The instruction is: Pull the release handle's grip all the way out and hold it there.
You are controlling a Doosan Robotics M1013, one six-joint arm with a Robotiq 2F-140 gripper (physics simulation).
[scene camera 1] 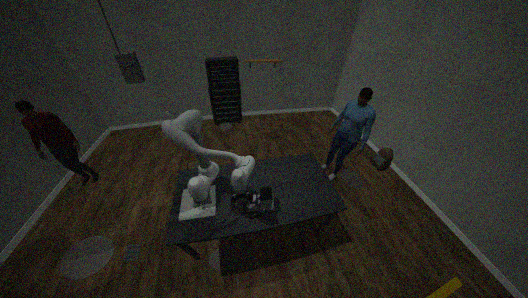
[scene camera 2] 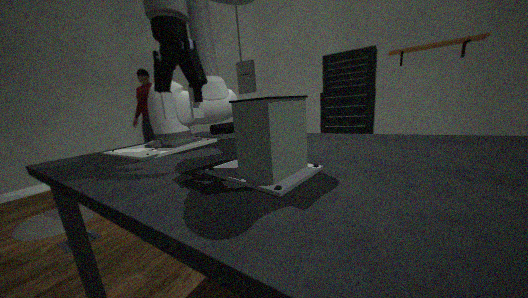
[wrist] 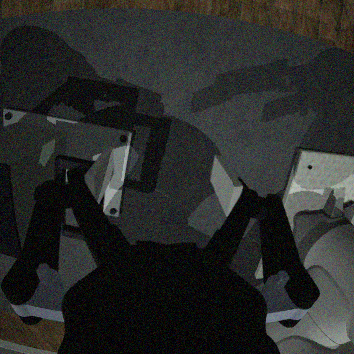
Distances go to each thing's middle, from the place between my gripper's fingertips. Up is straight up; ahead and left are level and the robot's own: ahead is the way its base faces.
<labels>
Now: hand 19 cm short of the base plate (scene camera 2: pixel 229 171), 13 cm above it and 3 cm to the right of it.
</labels>
